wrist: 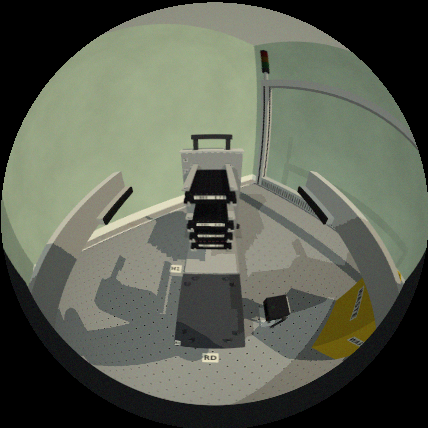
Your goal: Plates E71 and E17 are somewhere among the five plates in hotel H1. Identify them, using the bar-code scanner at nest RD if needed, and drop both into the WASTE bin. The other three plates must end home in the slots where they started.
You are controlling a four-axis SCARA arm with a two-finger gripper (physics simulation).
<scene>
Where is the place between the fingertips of my gripper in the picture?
At 214, 174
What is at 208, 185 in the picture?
A plate E70.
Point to a nest RD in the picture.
209, 311
</scene>
